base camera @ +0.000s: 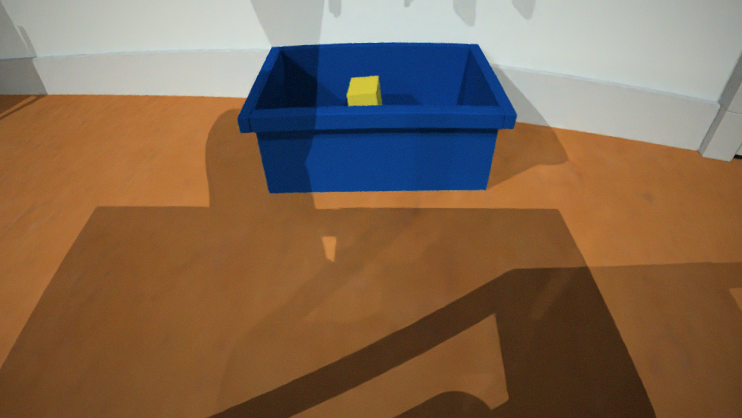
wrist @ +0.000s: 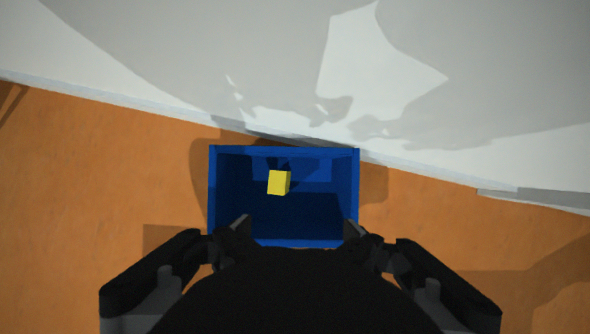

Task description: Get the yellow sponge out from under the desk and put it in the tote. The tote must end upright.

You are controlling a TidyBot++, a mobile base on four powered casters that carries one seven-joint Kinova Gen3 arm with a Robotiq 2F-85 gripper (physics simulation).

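Places are measured from the arm's base along level axes (x left, y down, z back), in millimetres.
Pixels of known places: gripper, fingertip midpoint: (wrist: pixel 297 227).
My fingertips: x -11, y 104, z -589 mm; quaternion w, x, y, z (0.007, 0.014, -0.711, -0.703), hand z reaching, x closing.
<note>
Ahead of a thing's pixels: the offset from my fingertips to its top centre. Level surfaces: height alone.
The yellow sponge {dy +202, dx +35, dz -21 mm} (base camera: pixel 363 91) (wrist: pixel 278 182) is inside the blue tote, a little left of its middle and apart from the fingers. The blue tote {dy +172, dx +22, dz +3 mm} (base camera: pixel 377 160) (wrist: pixel 213 195) stands upright on the floor. My gripper (wrist: pixel 297 227) is open and empty, with its fingers spread wide above the near part of the tote in the wrist view. The gripper does not show in the base camera view. The desk does not show in either view.
A white wall (base camera: pixel 155 25) (wrist: pixel 150 45) with a pale baseboard (base camera: pixel 145 72) runs close behind the tote. The orange floor {dy +292 mm} (base camera: pixel 649 207) (wrist: pixel 100 175) carries broad shadows in front of and beside the tote.
</note>
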